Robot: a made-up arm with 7 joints.
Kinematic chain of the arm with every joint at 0, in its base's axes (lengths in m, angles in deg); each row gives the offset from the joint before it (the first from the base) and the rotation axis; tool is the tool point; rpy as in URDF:
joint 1: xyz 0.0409 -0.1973 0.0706 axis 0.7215 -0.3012 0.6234
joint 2: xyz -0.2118 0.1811 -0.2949 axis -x
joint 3: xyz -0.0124 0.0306 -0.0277 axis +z
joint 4: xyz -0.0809 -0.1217 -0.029 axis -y
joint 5: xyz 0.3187 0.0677 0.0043 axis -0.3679 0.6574 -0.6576
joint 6: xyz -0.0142 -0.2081 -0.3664 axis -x
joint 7: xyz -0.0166 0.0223 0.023 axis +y
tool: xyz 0.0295 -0.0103 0.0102 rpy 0 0 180
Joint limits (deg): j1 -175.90..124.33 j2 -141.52..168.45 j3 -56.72..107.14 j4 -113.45..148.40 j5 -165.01..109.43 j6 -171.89..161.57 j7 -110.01..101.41
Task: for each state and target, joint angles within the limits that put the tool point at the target. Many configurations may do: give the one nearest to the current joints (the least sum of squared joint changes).
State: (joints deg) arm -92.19 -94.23 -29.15 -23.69 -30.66 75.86 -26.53
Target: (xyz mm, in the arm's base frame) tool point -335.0 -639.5 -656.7
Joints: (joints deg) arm -116.01 -73.36 -29.97 -25.99 -47.11 84.79 -21.25
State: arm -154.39 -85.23 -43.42 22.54 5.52 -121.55 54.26
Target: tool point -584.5 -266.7 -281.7
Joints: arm -149.87 -89.29 -28.65 43.82 41.09 -118.52 62.30
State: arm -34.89 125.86 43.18 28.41 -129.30 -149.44 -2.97
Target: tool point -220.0 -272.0 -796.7
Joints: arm -26.63 122.26 38.50 29.16 -133.88 -149.03 -1.40
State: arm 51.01 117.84 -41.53 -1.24 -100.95 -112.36 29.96
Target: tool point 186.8 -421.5 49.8
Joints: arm 54.18 92.46 -56.72 -8.88 -57.35 -106.64 39.29
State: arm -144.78 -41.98 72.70 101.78 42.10 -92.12 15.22
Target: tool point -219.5 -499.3 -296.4
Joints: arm -126.51 -9.79 107.14 72.37 46.63 -94.68 21.07
